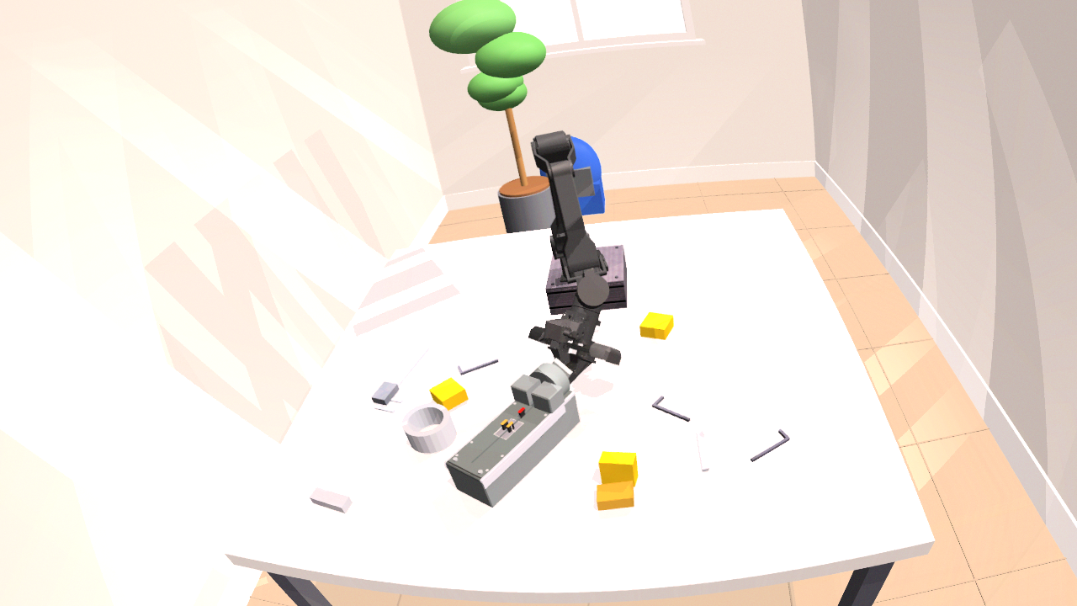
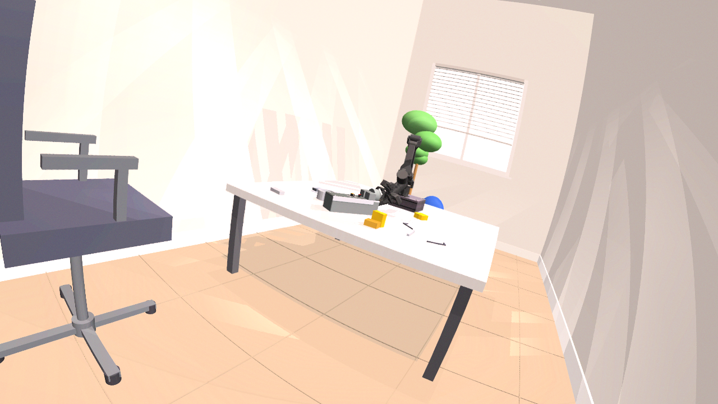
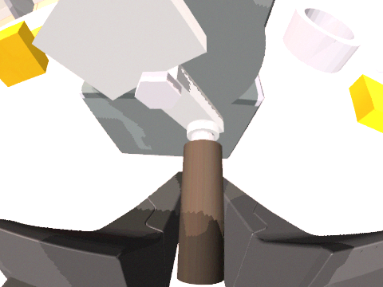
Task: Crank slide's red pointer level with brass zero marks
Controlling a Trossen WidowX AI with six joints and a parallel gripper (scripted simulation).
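Now: the red pointer 120 mm ahead of my gripper tip, 40 mm to the right of it and 40 mm above it. The rest, counted from my gripper tip: brown crank handle: 20 mm behind, 10 mm to the left, 20 mm above.
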